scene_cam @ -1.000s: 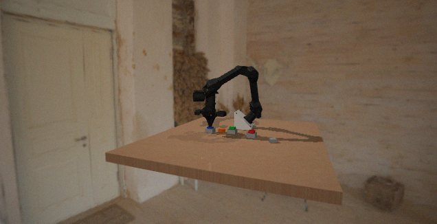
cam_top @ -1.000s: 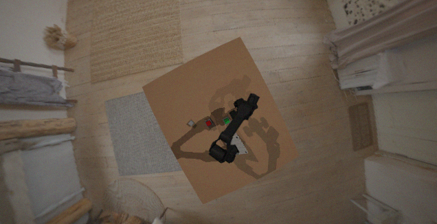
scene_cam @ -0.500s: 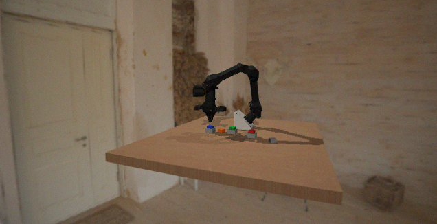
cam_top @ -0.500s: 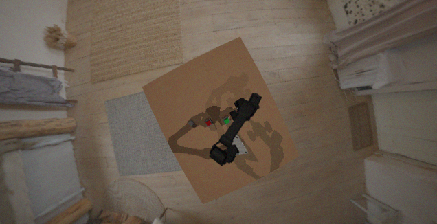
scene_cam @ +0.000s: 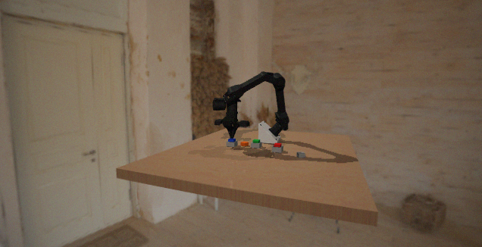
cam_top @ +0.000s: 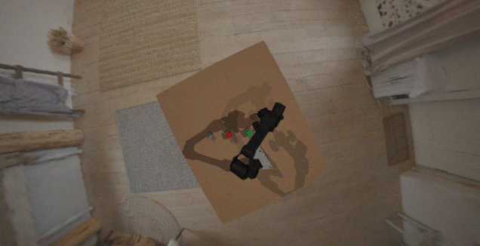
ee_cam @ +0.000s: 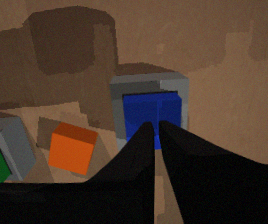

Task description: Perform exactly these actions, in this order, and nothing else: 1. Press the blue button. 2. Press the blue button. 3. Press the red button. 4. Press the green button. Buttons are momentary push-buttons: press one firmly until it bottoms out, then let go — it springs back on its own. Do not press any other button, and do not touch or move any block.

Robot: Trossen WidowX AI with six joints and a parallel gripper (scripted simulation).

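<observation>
Right now the blue button is 1 cm below my gripper tip. The rest, counted from my gripper tip: green button: 2 cm behind, 13 cm to the left, 1 cm below; then red button: 2 cm ahead, 26 cm to the left, 1 cm below; then orange block: 3 cm behind, 6 cm to the left, 3 cm below.
</observation>
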